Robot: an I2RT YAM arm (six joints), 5 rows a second.
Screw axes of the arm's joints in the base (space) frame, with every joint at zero. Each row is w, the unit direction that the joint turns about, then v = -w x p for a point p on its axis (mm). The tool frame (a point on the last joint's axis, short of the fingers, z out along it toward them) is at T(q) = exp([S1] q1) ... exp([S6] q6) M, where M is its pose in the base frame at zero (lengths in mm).
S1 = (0, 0, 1, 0, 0, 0)
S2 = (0, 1, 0, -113.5, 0, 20)
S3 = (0, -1, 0, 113.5, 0, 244)
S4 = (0, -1, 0, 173.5, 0, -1)
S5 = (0, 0, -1, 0, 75, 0)
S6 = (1, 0, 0, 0, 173.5, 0)
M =
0 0 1 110.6
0 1 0 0
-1 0 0 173.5
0 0 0 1
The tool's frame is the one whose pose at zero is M.
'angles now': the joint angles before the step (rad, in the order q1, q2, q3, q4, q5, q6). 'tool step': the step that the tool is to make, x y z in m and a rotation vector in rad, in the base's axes. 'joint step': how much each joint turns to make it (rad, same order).
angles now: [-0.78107 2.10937 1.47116 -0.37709 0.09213 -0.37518]
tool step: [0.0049 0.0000 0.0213 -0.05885 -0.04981 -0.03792]
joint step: [0.01026 -0.03433 0.01774 0.02079 0.03279 0.03621]
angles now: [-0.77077 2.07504 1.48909 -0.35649 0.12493 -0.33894]
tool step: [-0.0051 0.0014 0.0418 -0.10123 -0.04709 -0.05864]
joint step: [-0.00040 -0.08634 0.01498 -0.00022 0.06751 0.02059]
